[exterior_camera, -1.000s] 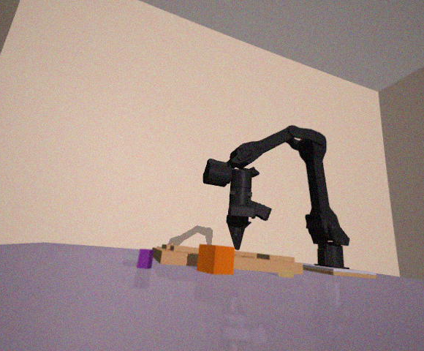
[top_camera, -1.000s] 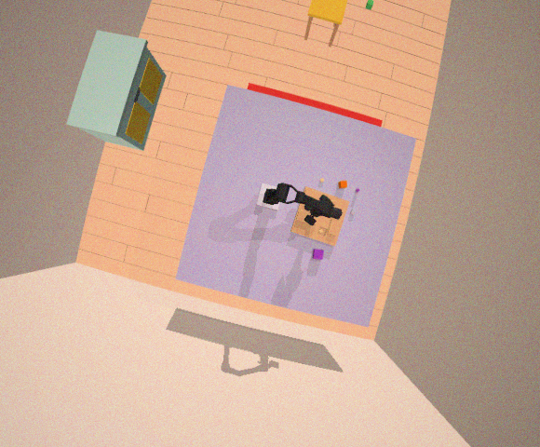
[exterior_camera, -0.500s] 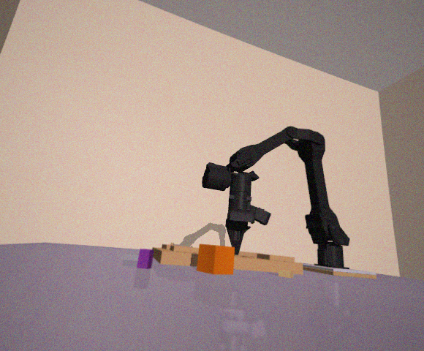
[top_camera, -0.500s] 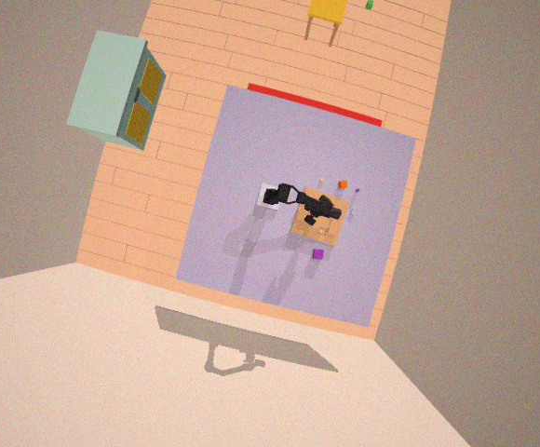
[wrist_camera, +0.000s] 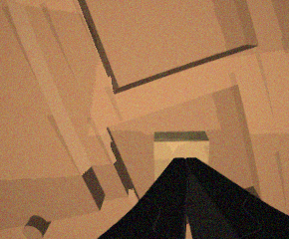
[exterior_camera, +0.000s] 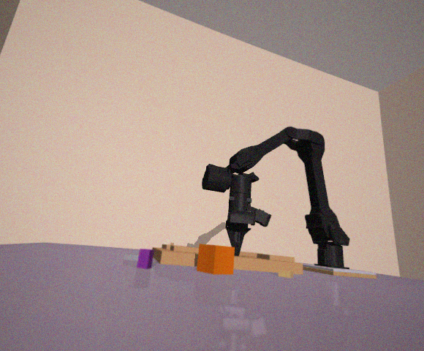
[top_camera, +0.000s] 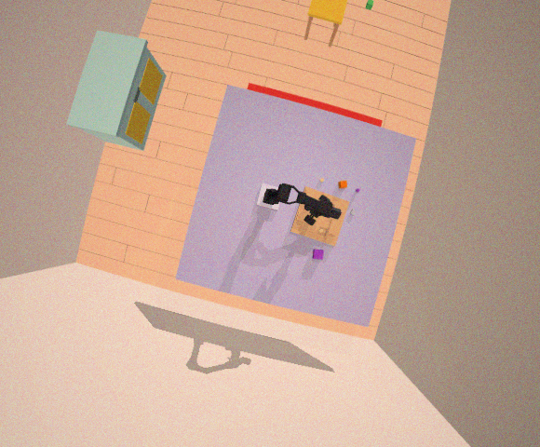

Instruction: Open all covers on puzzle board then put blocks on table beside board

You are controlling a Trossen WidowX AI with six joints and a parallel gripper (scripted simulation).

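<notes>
My gripper tip is 4 cm short of the wooden puzzle board and 1 cm to the left of it. Also, from my gripper tip: grey flat piece 25 cm ahead, 4 cm to the left, 1 cm below; then orange block 20 cm to the left, 15 cm ahead.
</notes>
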